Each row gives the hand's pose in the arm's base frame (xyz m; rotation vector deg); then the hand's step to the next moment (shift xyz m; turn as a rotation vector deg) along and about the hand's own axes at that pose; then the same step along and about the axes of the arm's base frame.
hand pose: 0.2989 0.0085 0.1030 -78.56 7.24 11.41
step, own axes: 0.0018 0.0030 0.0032 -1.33 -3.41 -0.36
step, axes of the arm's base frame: 0.0010 0.0038 -0.0026 -0.56 -1.07 3.47
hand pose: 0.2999 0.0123 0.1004 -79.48 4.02 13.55
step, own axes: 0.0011 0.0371 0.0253 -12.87 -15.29 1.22
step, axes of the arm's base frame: -0.0089 0.0310 -0.0313 -9.49 -2.90 17.39
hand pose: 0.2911 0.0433 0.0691 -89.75 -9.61 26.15
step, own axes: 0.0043 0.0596 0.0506 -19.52 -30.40 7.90
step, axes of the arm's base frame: -0.0260 0.0448 -0.0587 -15.47 1.60 33.55
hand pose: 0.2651 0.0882 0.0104 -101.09 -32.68 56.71
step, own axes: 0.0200 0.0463 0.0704 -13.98 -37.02 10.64
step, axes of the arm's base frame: -0.0502 0.0341 -0.0618 -14.26 9.82 37.14
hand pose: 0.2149 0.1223 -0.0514 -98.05 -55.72 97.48
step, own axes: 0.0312 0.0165 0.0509 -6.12 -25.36 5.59
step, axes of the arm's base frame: -0.0501 0.0090 -0.0352 -8.27 9.67 23.45
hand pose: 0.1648 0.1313 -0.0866 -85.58 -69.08 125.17
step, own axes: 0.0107 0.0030 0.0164 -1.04 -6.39 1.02
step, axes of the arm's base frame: -0.0182 -0.0037 -0.0070 -1.98 2.93 5.52
